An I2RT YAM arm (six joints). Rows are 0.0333 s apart.
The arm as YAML. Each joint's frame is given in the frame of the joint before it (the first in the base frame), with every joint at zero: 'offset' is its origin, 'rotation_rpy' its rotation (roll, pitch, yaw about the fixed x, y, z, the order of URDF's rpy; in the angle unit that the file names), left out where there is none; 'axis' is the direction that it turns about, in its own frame. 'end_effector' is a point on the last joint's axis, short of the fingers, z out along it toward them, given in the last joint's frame.
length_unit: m
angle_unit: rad
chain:
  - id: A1
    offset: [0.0, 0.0, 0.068]
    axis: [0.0, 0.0, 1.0]
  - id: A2
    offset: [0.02, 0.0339, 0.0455]
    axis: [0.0, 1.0, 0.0]
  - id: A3
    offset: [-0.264, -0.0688, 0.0]
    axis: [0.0, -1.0, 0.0]
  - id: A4
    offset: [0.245, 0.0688, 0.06]
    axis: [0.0, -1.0, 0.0]
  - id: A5
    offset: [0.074, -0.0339, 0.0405]
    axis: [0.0, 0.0, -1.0]
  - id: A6
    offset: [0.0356, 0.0, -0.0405]
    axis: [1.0, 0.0, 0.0]
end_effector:
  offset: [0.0, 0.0, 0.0]
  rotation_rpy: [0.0, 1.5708, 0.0]
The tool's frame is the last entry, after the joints.
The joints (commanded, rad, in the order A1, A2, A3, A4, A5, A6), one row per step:
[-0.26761 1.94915 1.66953 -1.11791 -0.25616 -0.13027]
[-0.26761 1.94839 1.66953 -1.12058 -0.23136 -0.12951]
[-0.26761 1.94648 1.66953 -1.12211 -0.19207 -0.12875]
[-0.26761 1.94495 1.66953 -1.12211 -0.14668 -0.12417]
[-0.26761 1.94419 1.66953 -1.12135 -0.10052 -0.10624]
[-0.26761 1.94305 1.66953 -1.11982 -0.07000 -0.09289]
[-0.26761 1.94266 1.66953 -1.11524 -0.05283 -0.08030]
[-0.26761 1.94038 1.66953 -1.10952 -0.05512 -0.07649]
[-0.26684 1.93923 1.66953 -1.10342 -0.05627 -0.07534]
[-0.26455 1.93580 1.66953 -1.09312 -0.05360 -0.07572]
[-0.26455 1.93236 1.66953 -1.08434 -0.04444 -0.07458]
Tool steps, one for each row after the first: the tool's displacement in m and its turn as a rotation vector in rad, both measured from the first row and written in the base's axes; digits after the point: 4 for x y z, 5 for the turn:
[-0.0006 -0.0007 0.0000 -0.02289 0.00845 -0.00498]
[-0.0013 -0.0020 0.0004 -0.06015 0.01843 -0.01246]
[-0.0018 -0.0035 0.0007 -0.10268 0.02942 -0.02476]
[-0.0022 -0.0050 0.0008 -0.14315 0.04210 -0.05026]
[-0.0025 -0.0061 0.0011 -0.17004 0.04859 -0.06885]
[-0.0022 -0.0068 0.0013 -0.18490 0.04922 -0.08464]
[-0.0019 -0.0068 0.0023 -0.18367 0.04129 -0.08869]
[-0.0013 -0.0066 0.0029 -0.18394 0.03401 -0.08950]
[-0.0005 -0.0060 0.0044 -0.18960 0.02103 -0.08866]
[-0.0001 -0.0064 0.0058 -0.20072 0.01138 -0.09277]

